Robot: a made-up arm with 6 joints. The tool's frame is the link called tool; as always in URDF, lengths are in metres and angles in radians.
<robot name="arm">
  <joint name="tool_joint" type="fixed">
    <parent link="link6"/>
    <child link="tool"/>
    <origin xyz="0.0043 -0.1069 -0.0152" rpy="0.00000 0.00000 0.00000"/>
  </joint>
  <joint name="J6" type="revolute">
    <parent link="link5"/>
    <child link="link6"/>
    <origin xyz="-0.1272 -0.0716 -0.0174" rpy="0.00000 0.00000 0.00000"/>
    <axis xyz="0 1 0"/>
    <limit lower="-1.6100" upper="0.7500" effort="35" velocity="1.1"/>
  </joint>
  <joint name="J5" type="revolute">
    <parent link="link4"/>
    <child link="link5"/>
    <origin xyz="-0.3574 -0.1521 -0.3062" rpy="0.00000 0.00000 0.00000"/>
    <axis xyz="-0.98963 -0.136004 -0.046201"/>
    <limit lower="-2.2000" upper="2.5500" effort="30" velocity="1.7"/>
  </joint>
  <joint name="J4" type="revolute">
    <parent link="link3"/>
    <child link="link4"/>
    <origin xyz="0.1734 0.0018 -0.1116" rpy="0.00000 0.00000 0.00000"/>
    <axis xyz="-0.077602 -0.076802 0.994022"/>
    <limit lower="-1.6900" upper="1.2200" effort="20" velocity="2.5"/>
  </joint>
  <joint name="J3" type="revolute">
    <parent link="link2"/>
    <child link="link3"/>
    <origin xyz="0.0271 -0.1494 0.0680" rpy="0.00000 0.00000 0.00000"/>
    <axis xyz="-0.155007 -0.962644 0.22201"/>
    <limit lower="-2.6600" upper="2.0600" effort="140" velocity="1.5"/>
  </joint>
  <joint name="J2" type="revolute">
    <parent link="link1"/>
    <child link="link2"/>
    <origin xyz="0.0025 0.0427 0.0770" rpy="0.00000 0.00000 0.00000"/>
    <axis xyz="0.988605 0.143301 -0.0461"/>
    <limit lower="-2.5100" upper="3.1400" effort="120" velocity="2.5"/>
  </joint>
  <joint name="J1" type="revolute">
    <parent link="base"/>
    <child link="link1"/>
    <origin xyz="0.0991 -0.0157 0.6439" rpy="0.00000 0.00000 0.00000"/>
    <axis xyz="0 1 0"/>
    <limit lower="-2.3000" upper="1.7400" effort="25" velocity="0.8"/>
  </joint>
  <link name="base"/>
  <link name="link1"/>
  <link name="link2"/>
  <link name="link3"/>
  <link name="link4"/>
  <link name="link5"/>
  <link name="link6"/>
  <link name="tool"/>
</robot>
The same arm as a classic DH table. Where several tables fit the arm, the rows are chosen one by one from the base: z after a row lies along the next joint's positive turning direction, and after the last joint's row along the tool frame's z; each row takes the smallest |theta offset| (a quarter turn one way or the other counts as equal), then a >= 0, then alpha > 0; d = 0 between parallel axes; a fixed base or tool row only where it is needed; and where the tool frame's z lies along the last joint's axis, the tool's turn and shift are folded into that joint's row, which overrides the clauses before.
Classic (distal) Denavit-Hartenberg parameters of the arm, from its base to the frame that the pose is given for. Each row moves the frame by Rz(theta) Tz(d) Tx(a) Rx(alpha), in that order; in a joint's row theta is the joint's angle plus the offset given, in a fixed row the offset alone. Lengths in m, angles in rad.
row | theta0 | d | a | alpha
base (fixed) | 0 | 0.6439 | 0.0991 | -1.5708
J1 | -1.5242 | 0.0272 | 0.077 | -1.427
J2 | -0.227 | 0.0527 | 0.0334 | -1.877
J3 | -1.5255 | 0.1541 | 0.1636 | -1.2591
J4 | -1.2924 | -0.4009 | 0.1207 | 1.5295
J5 | -1.4988 | 0.5292 | 0.0114 | 1.7072
J6 | -1.5241 | -0.1609 | 0.0043 | 1.5708
tool (fixed) | 0 | -0.0152 | 0 | 0
Joint limits (rad, base to tool): -2.3..1.74 -2.51..3.14 -2.66..2.06 -1.69..1.22 -2.2..2.55 -1.61..0.75

